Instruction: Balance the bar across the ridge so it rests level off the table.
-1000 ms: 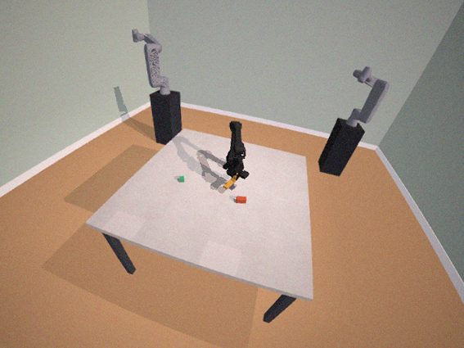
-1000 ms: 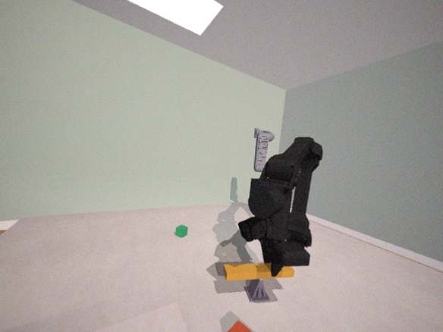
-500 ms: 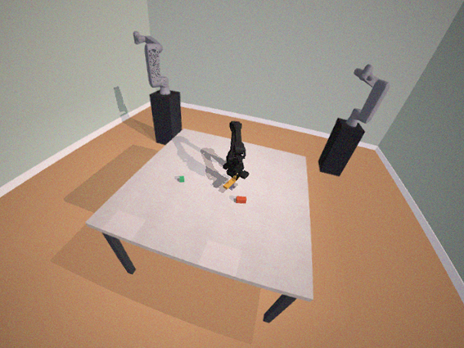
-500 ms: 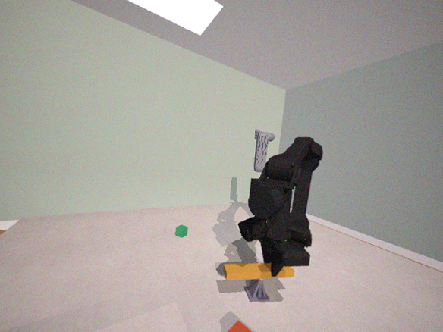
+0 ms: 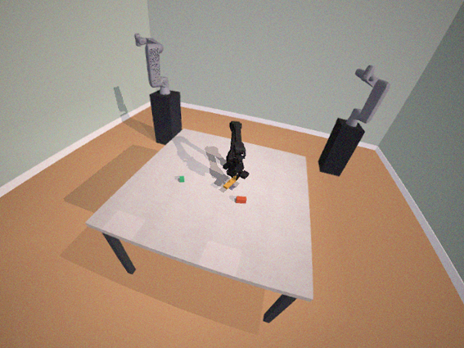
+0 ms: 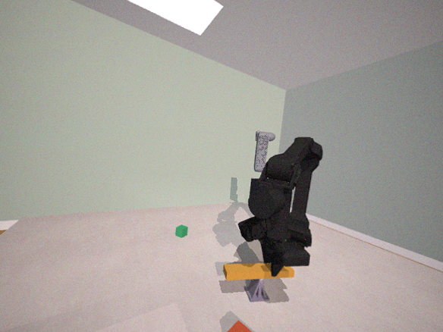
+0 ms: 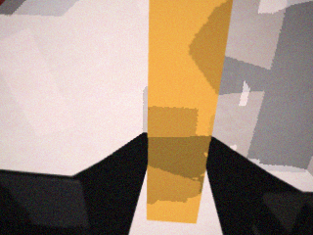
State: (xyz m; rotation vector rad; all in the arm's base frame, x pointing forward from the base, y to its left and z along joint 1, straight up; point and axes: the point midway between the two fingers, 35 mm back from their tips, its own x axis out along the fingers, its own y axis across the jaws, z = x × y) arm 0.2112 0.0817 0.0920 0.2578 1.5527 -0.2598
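Right now my gripper tip is 30 mm short of the bar and 10 mm to the left of it. Also, from my gripper tip: green cube 370 mm to the right, 100 mm ahead, 40 mm below; then red block 140 mm ahead, 90 mm to the left, 40 mm below.
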